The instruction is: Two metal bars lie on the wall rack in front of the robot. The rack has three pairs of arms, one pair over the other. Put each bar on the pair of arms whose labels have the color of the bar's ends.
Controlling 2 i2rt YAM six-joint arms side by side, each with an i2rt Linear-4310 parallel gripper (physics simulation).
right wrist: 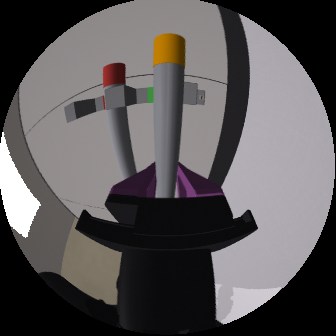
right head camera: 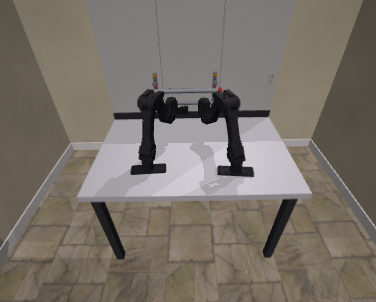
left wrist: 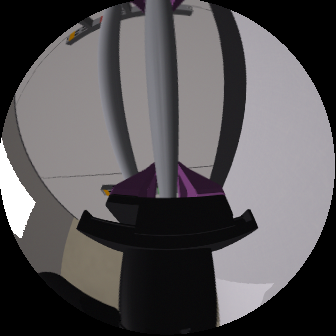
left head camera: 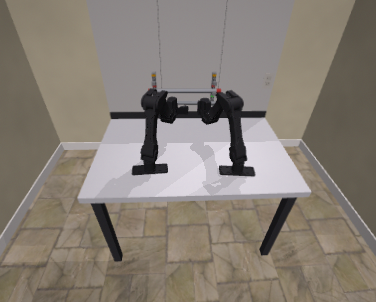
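Pixels of known places: left gripper, fingertip midpoint: (left wrist: 166, 165); right gripper, fingertip midpoint: (right wrist: 166, 165); left arm's base at its link origin: (right head camera: 148, 169) (left head camera: 150, 169); right arm's base at its link origin: (right head camera: 235, 171) (left head camera: 236, 171).
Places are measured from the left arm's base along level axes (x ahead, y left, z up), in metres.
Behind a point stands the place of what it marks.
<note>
My left gripper (left wrist: 166, 165) {x 0.487, y -0.161, z 0.176 m} is shut on the orange-ended bar (left wrist: 161, 90) {x 0.454, y -0.244, z 0.176 m} (right wrist: 169, 105) {x 0.439, y -0.438, z 0.172 m}, and my right gripper (right wrist: 166, 165) {x 0.469, y -0.367, z 0.173 m} is shut on it too, nearer its orange end. The bar is held in front of the rack, apart from its arms. The red-ended bar (left head camera: 185, 90) {x 0.502, y -0.258, z 0.250 m} (right head camera: 187, 91) {x 0.498, y -0.267, z 0.244 m} (right wrist: 114, 75) {x 0.483, y -0.485, z 0.235 m} lies on the middle pair of arms, with the red labels. It also shows as a grey bar in the left wrist view (left wrist: 109, 75) {x 0.499, y -0.284, z 0.235 m}. In the right wrist view the held bar passes in front of the arm beside the green label (right wrist: 150, 95) {x 0.521, y -0.456, z 0.195 m}. The left gripper is hidden in both head views.
The rack's upper arms with orange labels (left head camera: 214, 76) {x 0.519, y -0.458, z 0.337 m} (right head camera: 214, 75) {x 0.520, y -0.453, z 0.340 m} (left wrist: 72, 36) stand above the red-ended bar. Two thin lines run up the wall. A dark strip (left head camera: 120, 115) {x 0.593, y 0.224, z 0.030 m} (right wrist: 239, 75) {x 0.535, y -0.528, z 0.029 m} runs along the wall at the back edge of the white table (left head camera: 125, 131) {x 0.414, y 0.175, z 0.000 m}.
</note>
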